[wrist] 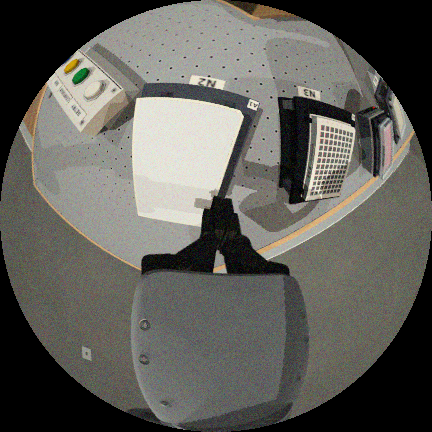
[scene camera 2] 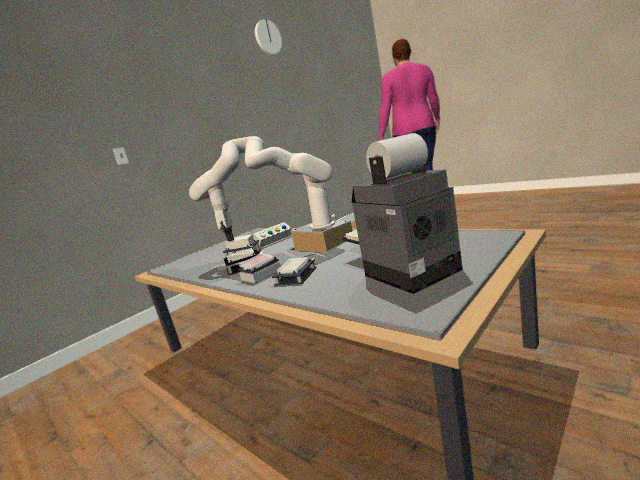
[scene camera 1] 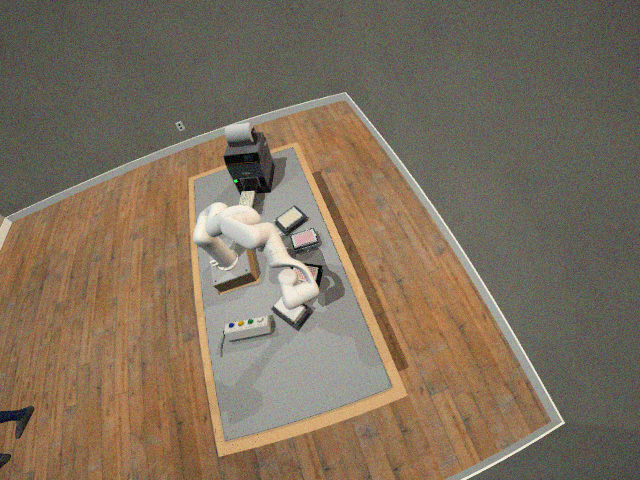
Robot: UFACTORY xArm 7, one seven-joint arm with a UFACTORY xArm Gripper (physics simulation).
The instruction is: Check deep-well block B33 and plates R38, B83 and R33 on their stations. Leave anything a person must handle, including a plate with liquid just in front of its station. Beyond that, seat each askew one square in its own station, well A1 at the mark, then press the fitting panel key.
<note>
The gripper is shut, with nothing in its grasp. A clear well plate with pink wells rests on a shaker station. Further things: a button box.
</note>
